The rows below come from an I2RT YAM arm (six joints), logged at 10 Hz.
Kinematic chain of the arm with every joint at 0, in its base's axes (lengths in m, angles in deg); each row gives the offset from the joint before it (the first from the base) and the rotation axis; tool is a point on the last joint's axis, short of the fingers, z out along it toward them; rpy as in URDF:
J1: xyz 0 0 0.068 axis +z
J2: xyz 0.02 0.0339 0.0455 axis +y
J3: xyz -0.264 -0.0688 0 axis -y
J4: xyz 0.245 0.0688 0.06 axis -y
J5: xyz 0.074 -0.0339 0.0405 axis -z
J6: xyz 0.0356 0 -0.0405 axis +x
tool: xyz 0 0 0 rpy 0 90 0
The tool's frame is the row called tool.
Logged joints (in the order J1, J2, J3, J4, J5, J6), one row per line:
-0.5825, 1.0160, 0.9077, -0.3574, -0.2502, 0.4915
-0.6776, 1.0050, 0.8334, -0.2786, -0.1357, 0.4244
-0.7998, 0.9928, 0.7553, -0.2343, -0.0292, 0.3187
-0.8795, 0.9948, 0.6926, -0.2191, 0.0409, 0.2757
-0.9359, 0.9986, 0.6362, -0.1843, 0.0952, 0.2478
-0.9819, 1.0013, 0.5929, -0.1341, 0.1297, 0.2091
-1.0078, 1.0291, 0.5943, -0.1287, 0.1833, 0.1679
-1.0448, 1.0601, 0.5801, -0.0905, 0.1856, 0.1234
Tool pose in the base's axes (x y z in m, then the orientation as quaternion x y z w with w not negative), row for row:
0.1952, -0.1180, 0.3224, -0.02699, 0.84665, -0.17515, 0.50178
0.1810, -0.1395, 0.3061, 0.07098, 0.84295, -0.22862, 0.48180
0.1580, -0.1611, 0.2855, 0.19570, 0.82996, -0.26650, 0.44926
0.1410, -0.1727, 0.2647, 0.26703, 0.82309, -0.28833, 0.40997
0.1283, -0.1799, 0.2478, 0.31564, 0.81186, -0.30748, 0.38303
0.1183, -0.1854, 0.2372, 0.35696, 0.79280, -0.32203, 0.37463
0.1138, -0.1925, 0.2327, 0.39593, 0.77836, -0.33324, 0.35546
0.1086, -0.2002, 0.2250, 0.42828, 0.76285, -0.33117, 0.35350
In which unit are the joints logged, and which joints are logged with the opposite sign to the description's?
The joints are logged in radians. Opposite sign: J6.
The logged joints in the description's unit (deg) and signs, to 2 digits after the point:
-33.37, 58.21, 52.01, -20.48, -14.34, -28.16
-38.82, 57.58, 47.75, -15.96, -7.78, -24.32
-45.83, 56.88, 43.28, -13.42, -1.67, -18.26
-50.39, 57.00, 39.68, -12.55, 2.34, -15.80
-53.62, 57.22, 36.45, -10.56, 5.45, -14.20
-56.26, 57.37, 33.97, -7.68, 7.43, -11.98
-57.74, 58.96, 34.05, -7.37, 10.50, -9.62
-59.86, 60.74, 33.24, -5.19, 10.63, -7.07

